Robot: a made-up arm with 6 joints.
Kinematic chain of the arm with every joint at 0, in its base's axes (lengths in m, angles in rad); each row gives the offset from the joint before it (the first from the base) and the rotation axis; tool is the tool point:
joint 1: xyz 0 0 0.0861 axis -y
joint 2: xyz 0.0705 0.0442 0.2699 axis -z
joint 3: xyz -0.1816 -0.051 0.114 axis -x
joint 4: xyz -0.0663 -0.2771 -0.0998 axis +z
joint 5: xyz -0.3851 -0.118 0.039 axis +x
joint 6: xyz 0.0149 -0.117 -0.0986 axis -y
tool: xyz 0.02 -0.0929 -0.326
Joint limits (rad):
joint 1: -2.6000..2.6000
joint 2: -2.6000..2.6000
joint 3: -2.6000..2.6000
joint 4: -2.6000..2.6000
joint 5: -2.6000..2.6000
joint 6: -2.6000..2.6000
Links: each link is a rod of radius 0.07 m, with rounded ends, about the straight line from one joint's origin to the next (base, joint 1, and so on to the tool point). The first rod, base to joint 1, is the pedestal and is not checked.
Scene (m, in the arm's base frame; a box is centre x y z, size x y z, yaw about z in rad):
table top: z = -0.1
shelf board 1: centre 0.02 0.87 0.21 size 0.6 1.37 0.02 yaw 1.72
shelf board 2: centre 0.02 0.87 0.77 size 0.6 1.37 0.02 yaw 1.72
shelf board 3: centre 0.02 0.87 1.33 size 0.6 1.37 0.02 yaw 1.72
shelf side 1: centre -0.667 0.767 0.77 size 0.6 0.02 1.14 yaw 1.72
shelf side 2: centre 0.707 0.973 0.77 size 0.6 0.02 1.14 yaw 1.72
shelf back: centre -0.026 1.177 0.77 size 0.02 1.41 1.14 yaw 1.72
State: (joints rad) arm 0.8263 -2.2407 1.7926 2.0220 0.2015 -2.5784
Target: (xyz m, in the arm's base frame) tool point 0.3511 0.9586 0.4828
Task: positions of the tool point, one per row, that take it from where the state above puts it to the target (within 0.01 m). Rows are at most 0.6 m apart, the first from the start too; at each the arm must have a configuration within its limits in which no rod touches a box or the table.
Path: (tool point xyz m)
1: -0.8247 0.2813 0.7969
2: -0.7242 0.2356 1.0175
3: -0.6359 0.0647 1.1741
4: -0.6129 -0.1839 1.2149
5: -0.6872 -0.4226 1.1188
6: -0.1198 -0.4486 1.2084
7: 0.3632 -0.2137 1.0745
8: 0.5598 0.1398 0.7793
9: 0.4321 0.4196 0.4828
10: 0.4876 0.5957 0.4622
11: 0.4616 0.7872 0.4578
12: 0.3511 0.9586 0.4828

